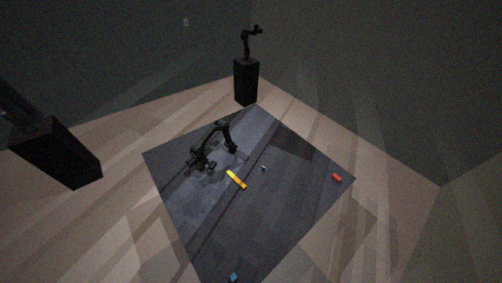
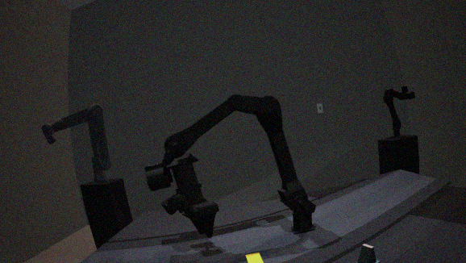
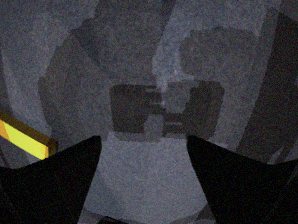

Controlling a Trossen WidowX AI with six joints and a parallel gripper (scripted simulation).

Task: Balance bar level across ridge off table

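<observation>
Now: gripper tip 19 cm short of the bar, 13 cm to the right of it and 4 cm above it. From my gripper tip the other things lie so: blue block: 67 cm ahead, 23 cm to the right, 3 cm below; then red block: 77 cm to the left, 67 cm ahead, 3 cm below.
</observation>
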